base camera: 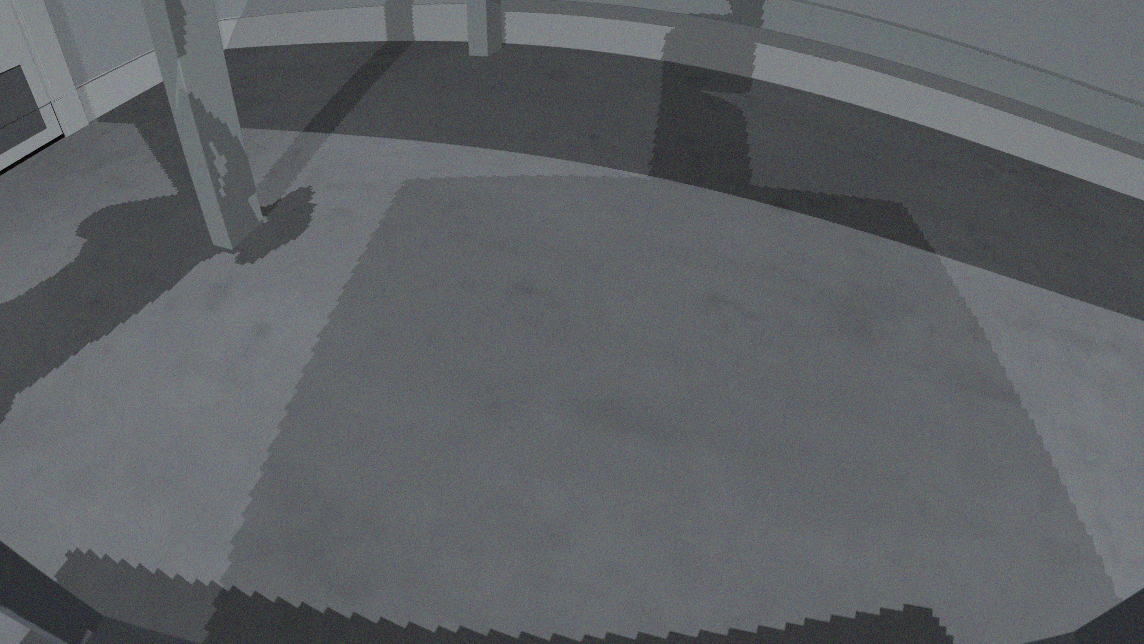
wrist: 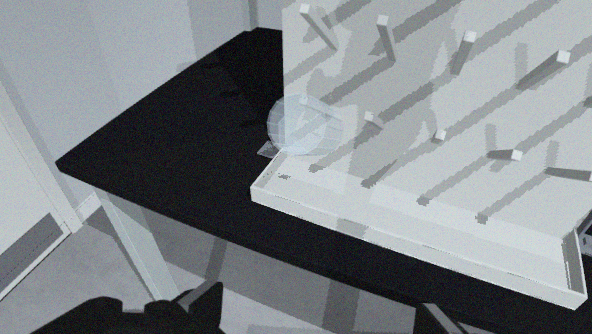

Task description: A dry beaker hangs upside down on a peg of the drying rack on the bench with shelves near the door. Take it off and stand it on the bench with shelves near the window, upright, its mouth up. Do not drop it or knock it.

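Frame: origin at the arm's base, x back, y up, z left, level; centimetres.
Seen in the pictures: gripper, fingertip midpoint: (wrist: 316,315).
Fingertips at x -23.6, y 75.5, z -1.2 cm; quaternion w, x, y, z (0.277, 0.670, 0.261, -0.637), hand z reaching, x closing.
Observation:
Offsets run from my fingertips to a thing's top centre. "*": to the spot under its first point. Level surfaces: height alone.
The clear beaker {dx -28.8, dy -4.5, dz +1.5 cm} (wrist: 306,125) hangs on a peg at the lower left corner of the white drying rack (wrist: 300,210), its closed round end towards the wrist camera. The rack stands on the black-topped bench {dy -23.8 cm} (wrist: 165,140). My gripper (wrist: 316,315) is open, its two fingers wide apart at the bottom edge of the wrist view. It is apart from the beaker, which is higher in that view, with nothing between the fingers. The beaker, rack and gripper do not show in the base camera view. The bench near the window cannot be identified.
Several bare pegs stick out of the rack's board, right of and above the beaker. A tray with a raised lip runs along its foot. A bench leg (base camera: 200,160) (wrist: 140,245) stands at the left. A dark object {* dx -24.2, dy -23.3, dz -40.8 cm} (wrist: 586,235) shows partly beside the rack's right end.

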